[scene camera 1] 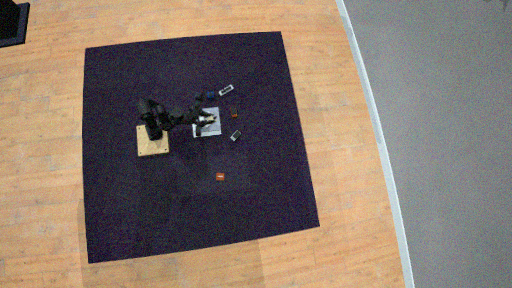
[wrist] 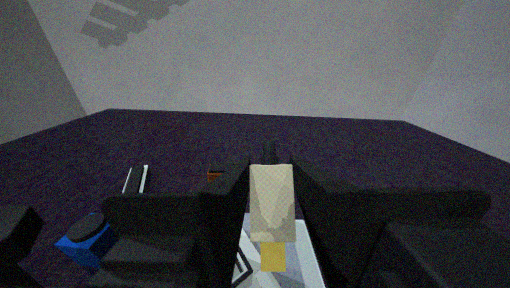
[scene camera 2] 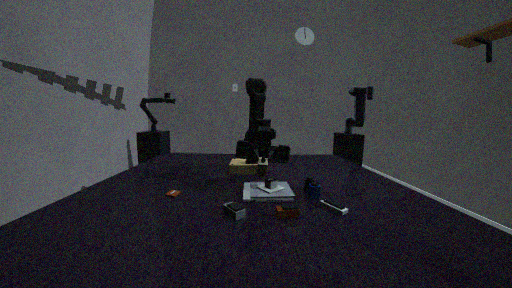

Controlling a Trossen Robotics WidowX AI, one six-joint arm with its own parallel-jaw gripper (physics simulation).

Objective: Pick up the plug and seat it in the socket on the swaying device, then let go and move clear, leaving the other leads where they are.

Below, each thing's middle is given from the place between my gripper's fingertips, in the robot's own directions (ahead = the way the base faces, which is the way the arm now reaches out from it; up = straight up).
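As for the plug (wrist: 271, 188), my gripper is 30 mm above it and 20 mm past it. The device (scene camera 2: 270, 189) is 100 mm below my hand, 30 mm to the left of it and 40 mm behind it, and then there's the blue block (wrist: 87, 241), which is 110 mm below my hand and 180 mm to the left of it.
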